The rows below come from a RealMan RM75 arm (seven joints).
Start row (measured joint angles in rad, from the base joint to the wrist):
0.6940, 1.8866, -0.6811, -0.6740, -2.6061, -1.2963, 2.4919
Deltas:
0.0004, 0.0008, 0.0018, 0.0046, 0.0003, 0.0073, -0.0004
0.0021, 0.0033, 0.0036, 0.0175, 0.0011, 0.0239, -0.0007
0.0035, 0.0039, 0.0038, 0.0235, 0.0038, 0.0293, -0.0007
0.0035, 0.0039, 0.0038, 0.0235, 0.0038, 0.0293, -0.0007
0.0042, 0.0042, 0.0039, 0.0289, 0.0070, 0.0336, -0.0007
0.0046, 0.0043, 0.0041, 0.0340, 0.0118, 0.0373, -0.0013
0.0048, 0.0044, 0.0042, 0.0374, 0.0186, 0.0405, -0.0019
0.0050, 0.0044, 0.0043, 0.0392, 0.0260, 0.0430, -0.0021
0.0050, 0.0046, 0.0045, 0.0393, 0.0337, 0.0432, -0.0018
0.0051, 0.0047, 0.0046, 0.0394, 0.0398, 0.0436, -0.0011
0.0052, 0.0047, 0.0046, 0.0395, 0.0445, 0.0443, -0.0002
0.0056, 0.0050, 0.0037, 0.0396, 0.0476, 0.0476, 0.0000
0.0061, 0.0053, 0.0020, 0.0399, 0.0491, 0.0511, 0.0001
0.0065, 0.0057, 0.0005, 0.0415, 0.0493, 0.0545, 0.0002
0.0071, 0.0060, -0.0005, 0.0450, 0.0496, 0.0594, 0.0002
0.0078, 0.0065, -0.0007, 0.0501, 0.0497, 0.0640, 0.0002
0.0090, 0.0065, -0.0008, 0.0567, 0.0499, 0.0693, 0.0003
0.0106, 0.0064, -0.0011, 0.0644, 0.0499, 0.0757, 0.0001
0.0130, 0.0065, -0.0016, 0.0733, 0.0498, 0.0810, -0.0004
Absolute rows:
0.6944, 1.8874, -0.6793, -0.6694, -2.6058, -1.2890, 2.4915
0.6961, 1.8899, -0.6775, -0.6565, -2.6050, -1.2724, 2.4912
0.6975, 1.8905, -0.6773, -0.6505, -2.6023, -1.2670, 2.4912
0.6975, 1.8905, -0.6773, -0.6505, -2.6023, -1.2670, 2.4912
0.6982, 1.8908, -0.6772, -0.6451, -2.5991, -1.2627, 2.4912
0.6986, 1.8909, -0.6770, -0.6400, -2.5943, -1.2590, 2.4906
0.6988, 1.8910, -0.6769, -0.6366, -2.5875, -1.2558, 2.4900
0.6990, 1.8910, -0.6768, -0.6348, -2.5801, -1.2533, 2.4898
0.6990, 1.8912, -0.6766, -0.6347, -2.5724, -1.2531, 2.4901
0.6991, 1.8913, -0.6765, -0.6346, -2.5663, -1.2527, 2.4908
0.6992, 1.8913, -0.6765, -0.6345, -2.5616, -1.2520, 2.4917
0.6996, 1.8916, -0.6774, -0.6344, -2.5585, -1.2487, 2.4919
0.7001, 1.8919, -0.6791, -0.6341, -2.5570, -1.2452, 2.4920
0.7005, 1.8923, -0.6806, -0.6325, -2.5568, -1.2418, 2.4921
0.7011, 1.8926, -0.6816, -0.6290, -2.5565, -1.2369, 2.4921
0.7018, 1.8931, -0.6818, -0.6239, -2.5564, -1.2323, 2.4921
0.7030, 1.8931, -0.6819, -0.6173, -2.5562, -1.2270, 2.4922
0.7046, 1.8930, -0.6822, -0.6096, -2.5562, -1.2206, 2.4920
0.7070, 1.8931, -0.6827, -0.6007, -2.5563, -1.2153, 2.4915

